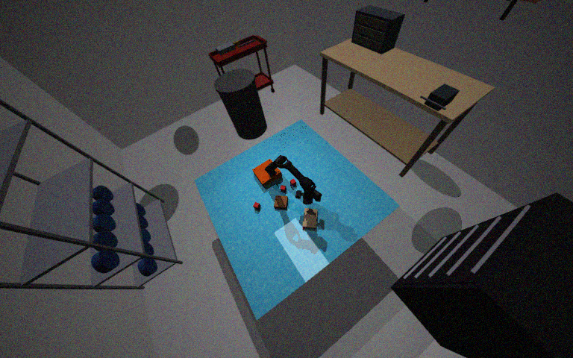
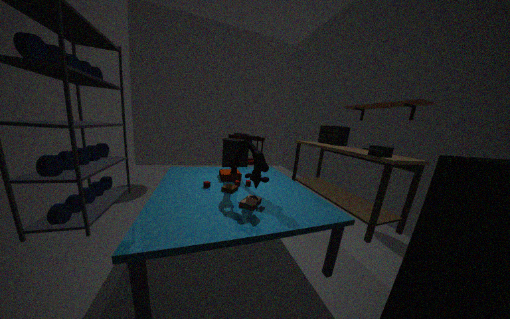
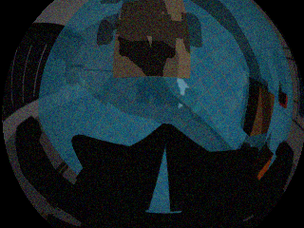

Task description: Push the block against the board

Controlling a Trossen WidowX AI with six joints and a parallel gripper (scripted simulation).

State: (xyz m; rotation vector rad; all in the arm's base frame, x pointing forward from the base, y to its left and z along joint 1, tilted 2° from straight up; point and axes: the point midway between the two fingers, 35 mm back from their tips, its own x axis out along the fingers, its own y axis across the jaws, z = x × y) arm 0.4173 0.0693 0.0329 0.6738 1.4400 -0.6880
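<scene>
Right now my gripper tip is 17 cm to the left of the square brown block, 16 cm past it and 5 cm above it. Round my gripper tip: tan board (10 cm ahead, 7 cm to the right, 5 cm below).
</scene>
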